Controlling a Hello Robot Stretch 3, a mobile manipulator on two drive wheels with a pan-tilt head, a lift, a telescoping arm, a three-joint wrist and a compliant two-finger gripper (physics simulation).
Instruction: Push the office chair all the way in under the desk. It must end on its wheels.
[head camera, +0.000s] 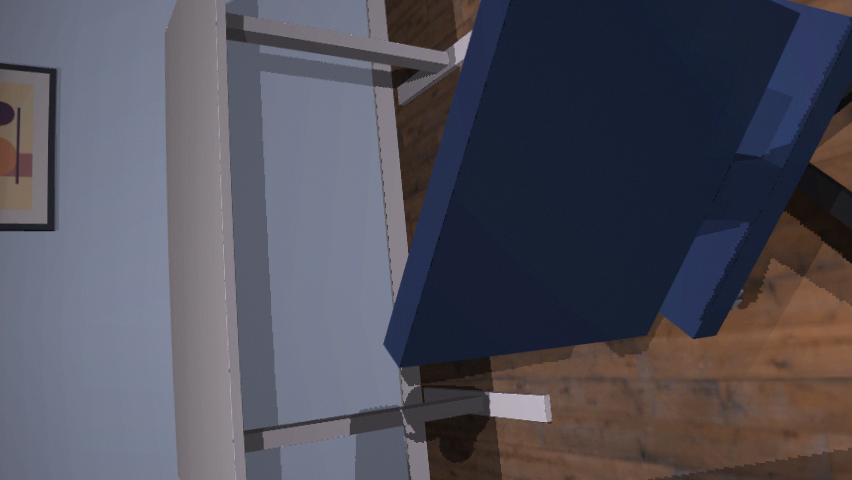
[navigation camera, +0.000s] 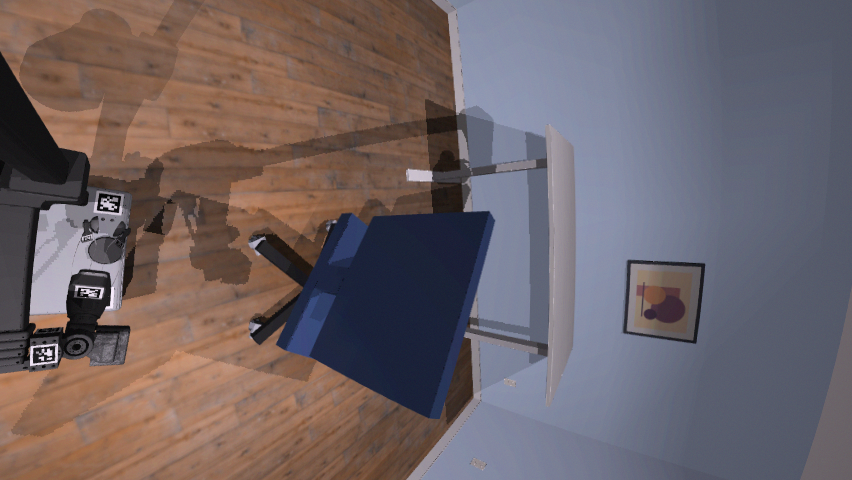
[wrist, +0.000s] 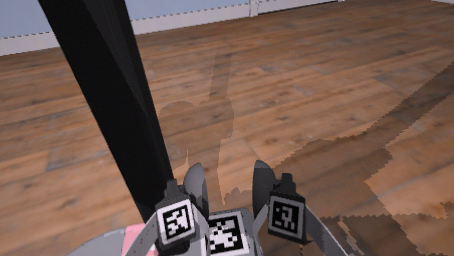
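Where they show: gripper, fingertip midpoint: (navigation camera: 109, 219) (wrist: 229, 180); robot's base at its link origin: (navigation camera: 105, 248).
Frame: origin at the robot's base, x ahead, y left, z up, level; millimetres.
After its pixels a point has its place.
Observation:
The office chair (head camera: 566, 178) @[x 507, y -36, z 850 mm] (navigation camera: 405, 286) @[x 513, y -23, z 821 mm] is dark blue with black legs and casters. It stands upright on its wheels in front of the desk, turned at an angle to it; its far parts are hidden by its broad blue panel. The pale desk (head camera: 199, 238) @[x 1739, y 98, z 951 mm] (navigation camera: 560, 262) @[x 1657, y 61, z 951 mm] stands against the wall, with its legs and white feet partly showing. My gripper (navigation camera: 107, 228) @[x 7, y 80, z 329 mm] (wrist: 229, 180) @[x 7, y 80, z 329 mm] is open and empty, folded in over my base and well apart from the chair. The chair and desk do not show in the wrist view.
My white base (navigation camera: 56, 262) @[x -92, y -36, z 160 mm] is at the left of the navigation view. My black mast (wrist: 110, 100) @[x -68, y 116, z 389 mm] crosses the wrist view. A framed picture (head camera: 26, 149) @[x 2354, y -149, z 1376 mm] (navigation camera: 661, 298) @[x 2350, y -141, z 1512 mm] hangs above the desk. A desk foot (head camera: 518, 407) (navigation camera: 420, 175) stands out beside the chair.

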